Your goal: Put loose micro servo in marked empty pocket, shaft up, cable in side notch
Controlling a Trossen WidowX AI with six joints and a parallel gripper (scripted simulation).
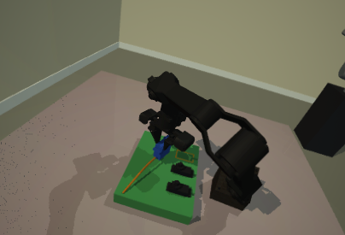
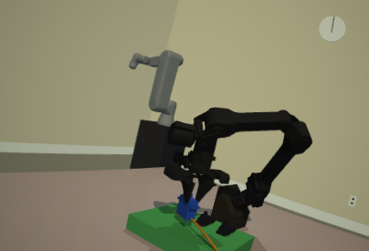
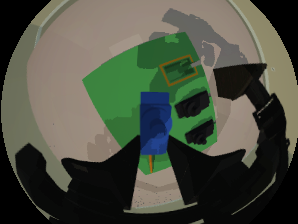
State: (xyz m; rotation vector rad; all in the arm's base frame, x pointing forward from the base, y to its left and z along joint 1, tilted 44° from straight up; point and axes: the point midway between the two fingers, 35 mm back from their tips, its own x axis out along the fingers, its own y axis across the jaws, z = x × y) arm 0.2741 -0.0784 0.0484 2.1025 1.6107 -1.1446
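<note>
Now: gripper tip 100 mm above the green deck, 10 mm to the right of it and 10 mm short of it.
</note>
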